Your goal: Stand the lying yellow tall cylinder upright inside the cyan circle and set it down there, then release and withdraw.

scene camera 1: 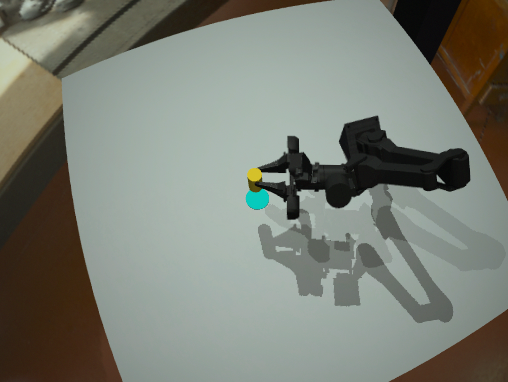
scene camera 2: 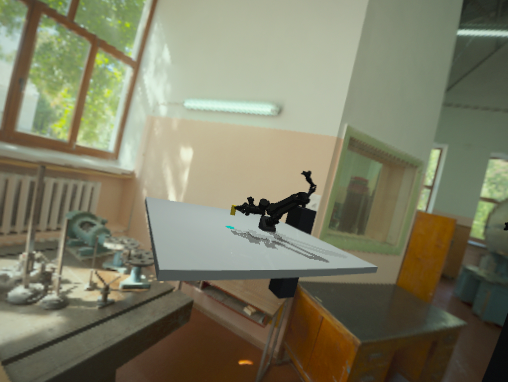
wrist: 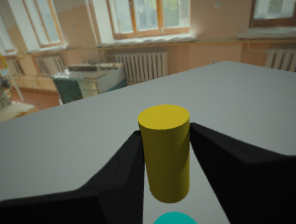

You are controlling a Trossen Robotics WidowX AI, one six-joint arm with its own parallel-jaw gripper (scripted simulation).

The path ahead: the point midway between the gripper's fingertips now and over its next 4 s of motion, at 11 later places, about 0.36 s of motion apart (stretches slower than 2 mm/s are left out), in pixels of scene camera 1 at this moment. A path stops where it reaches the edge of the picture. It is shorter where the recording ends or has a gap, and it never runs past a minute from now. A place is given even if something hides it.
My gripper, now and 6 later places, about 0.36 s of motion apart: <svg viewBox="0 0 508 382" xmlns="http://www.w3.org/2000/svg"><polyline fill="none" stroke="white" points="255,176 254,181 255,186 257,187 257,190 256,189 254,183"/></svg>
